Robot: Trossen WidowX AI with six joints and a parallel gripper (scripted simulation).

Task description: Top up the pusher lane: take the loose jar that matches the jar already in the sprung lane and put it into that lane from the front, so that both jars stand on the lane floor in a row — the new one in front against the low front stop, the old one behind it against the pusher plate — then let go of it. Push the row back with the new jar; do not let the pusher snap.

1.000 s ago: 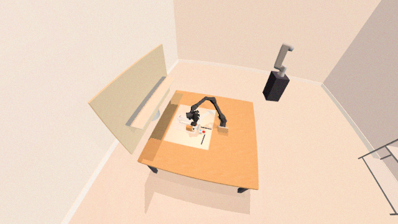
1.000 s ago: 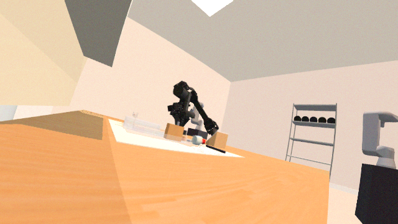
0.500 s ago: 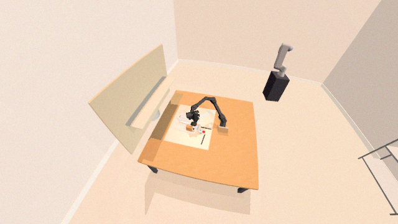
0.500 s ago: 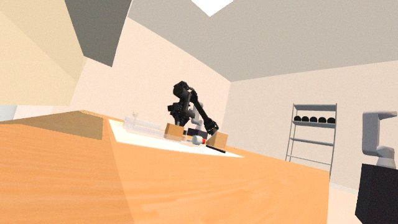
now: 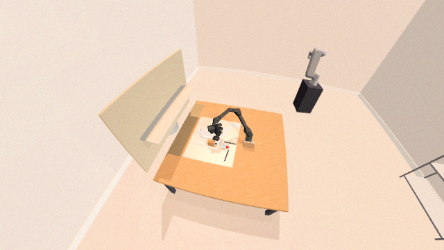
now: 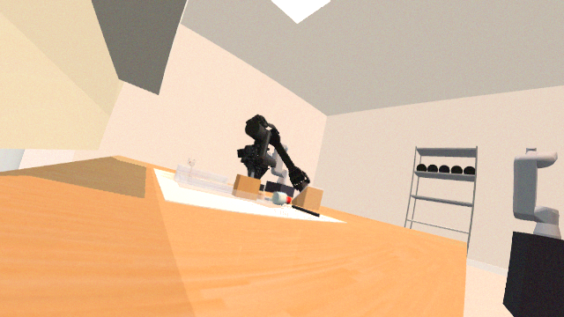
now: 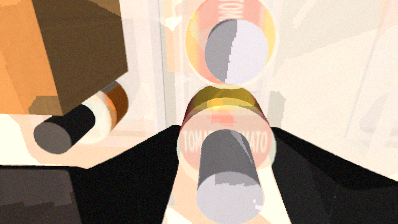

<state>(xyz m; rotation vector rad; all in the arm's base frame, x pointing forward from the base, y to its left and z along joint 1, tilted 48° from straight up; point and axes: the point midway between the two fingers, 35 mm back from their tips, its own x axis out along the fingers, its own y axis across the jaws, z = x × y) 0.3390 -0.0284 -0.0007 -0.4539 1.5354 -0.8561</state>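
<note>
The brown box lies 7 cm ahead of my gripper tip, 7 cm to the left of it and 1 cm below it. From my gripper tip the other things lie so: sprung lane unit (14 cm ahead, 5 cm to the right, 3 cm below).
</note>
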